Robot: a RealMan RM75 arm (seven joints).
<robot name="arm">
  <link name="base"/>
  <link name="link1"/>
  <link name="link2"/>
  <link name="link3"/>
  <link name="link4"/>
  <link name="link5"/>
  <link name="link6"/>
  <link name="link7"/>
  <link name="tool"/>
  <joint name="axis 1" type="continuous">
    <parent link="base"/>
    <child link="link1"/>
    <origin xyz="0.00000 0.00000 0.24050" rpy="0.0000 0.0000 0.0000"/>
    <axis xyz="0 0 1"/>
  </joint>
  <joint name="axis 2" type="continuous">
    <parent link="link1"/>
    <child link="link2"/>
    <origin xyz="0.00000 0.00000 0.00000" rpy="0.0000 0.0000 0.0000"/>
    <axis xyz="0 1 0"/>
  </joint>
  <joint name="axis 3" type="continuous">
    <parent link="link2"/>
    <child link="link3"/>
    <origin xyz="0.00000 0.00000 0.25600" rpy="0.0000 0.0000 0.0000"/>
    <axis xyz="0 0 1"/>
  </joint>
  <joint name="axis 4" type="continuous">
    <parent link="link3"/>
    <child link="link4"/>
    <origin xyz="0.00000 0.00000 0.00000" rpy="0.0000 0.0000 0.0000"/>
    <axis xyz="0 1 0"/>
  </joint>
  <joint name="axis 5" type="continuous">
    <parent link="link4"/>
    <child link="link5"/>
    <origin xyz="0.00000 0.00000 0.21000" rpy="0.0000 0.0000 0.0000"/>
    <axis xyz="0 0 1"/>
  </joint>
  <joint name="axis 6" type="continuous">
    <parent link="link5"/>
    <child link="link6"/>
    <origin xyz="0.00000 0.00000 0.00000" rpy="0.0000 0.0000 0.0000"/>
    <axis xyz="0 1 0"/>
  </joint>
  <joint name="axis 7" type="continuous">
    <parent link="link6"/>
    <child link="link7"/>
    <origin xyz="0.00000 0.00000 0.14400" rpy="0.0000 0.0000 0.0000"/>
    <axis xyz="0 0 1"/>
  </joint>
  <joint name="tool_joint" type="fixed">
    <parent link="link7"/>
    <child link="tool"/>
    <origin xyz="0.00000 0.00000 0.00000" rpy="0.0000 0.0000 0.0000"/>
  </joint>
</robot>
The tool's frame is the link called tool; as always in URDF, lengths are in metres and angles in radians. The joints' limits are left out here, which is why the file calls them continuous.
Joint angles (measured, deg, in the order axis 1, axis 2, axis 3, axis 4, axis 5, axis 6, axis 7), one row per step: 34.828 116.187 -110.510 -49.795 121.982 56.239 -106.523; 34.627 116.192 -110.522 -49.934 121.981 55.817 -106.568; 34.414 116.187 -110.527 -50.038 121.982 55.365 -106.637; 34.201 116.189 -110.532 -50.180 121.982 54.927 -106.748; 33.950 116.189 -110.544 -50.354 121.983 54.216 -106.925; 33.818 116.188 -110.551 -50.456 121.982 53.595 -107.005; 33.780 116.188 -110.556 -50.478 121.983 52.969 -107.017; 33.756 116.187 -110.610 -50.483 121.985 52.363 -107.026; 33.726 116.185 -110.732 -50.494 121.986 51.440 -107.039; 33.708 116.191 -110.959 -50.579 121.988 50.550 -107.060; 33.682 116.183 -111.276 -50.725 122.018 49.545 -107.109; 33.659 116.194 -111.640 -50.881 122.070 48.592 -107.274; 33.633 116.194 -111.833 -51.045 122.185 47.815 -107.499; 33.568 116.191 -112.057 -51.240 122.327 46.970 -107.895; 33.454 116.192 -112.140 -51.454 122.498 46.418 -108.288; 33.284 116.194 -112.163 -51.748 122.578 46.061 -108.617; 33.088 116.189 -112.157 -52.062 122.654 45.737 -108.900; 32.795 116.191 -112.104 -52.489 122.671 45.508 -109.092; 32.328 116.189 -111.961 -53.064 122.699 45.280 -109.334; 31.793 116.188 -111.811 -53.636 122.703 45.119 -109.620
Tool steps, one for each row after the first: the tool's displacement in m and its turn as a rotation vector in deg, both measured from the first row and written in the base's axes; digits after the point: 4 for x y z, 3 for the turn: 0.0008 0.0005 0.0000 0.355 -0.070 -0.277; 0.0019 0.0011 0.0001 0.753 -0.176 -0.597; 0.0028 0.0016 0.0002 1.163 -0.259 -0.843; 0.0040 0.0026 0.0003 1.818 -0.428 -1.197; 0.0048 0.0038 0.0003 2.344 -0.594 -1.522; 0.0055 0.0051 0.0002 2.826 -0.789 -1.882; 0.0062 0.0063 0.0000 3.254 -1.012 -2.210; 0.0073 0.0079 -0.0004 3.878 -1.371 -2.681; 0.0079 0.0091 -0.0011 4.410 -1.724 -3.005; 0.0084 0.0102 -0.0019 4.996 -2.118 -3.300; 0.0086 0.0109 -0.0030 5.560 -2.499 -3.447; 0.0086 0.0119 -0.0033 6.146 -2.703 -3.561; 0.0087 0.0129 -0.0036 6.853 -2.942 -3.586; 0.0086 0.0136 -0.0034 7.431 -2.984 -3.572; 0.0084 0.0138 -0.0030 7.886 -2.949 -3.472; 0.0081 0.0141 -0.0024 8.319 -2.880 -3.416; 0.0078 0.0140 -0.0016 8.682 -2.721 -3.379; 0.0077 0.0138 -0.0003 9.158 -2.449 -3.410; 0.0080 0.0133 0.0011 9.615 -2.190 -3.428
